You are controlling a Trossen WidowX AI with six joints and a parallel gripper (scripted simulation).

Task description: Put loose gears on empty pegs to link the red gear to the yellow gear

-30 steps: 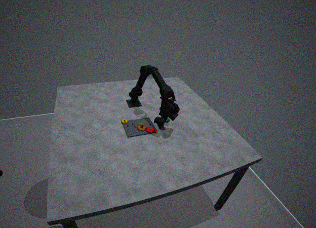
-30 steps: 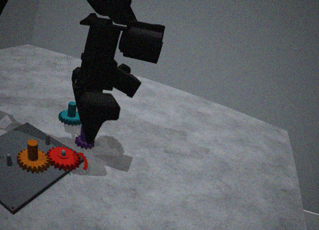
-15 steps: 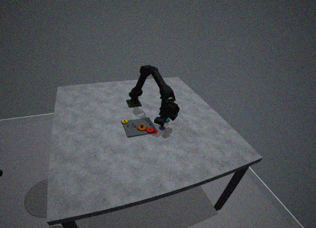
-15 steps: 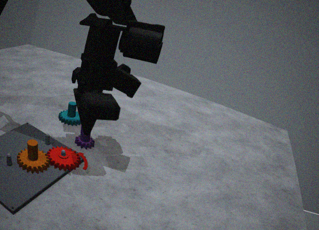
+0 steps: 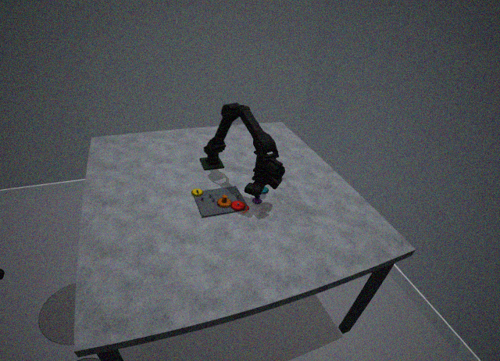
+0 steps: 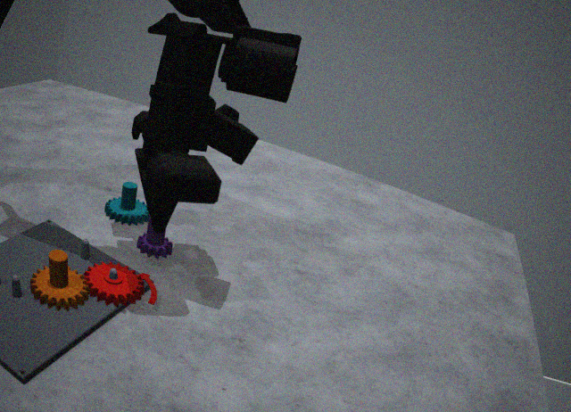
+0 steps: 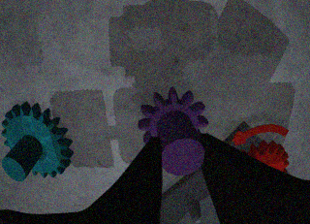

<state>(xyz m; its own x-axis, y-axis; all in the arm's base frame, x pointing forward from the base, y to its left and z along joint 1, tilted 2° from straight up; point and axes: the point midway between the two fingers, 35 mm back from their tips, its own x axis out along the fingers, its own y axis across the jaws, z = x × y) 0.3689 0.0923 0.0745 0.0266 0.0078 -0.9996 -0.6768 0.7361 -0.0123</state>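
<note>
Right now the orange gear is 30 mm behind my gripper tip, 140 mm to the right of it and 20 mm below it. From my gripper tip the other things lie so: red gear 10 mm ahead, 90 mm to the right, 20 mm below; then purple gear 10 mm below; then red arrow 30 mm ahead, 60 mm to the right, 30 mm below.
</note>
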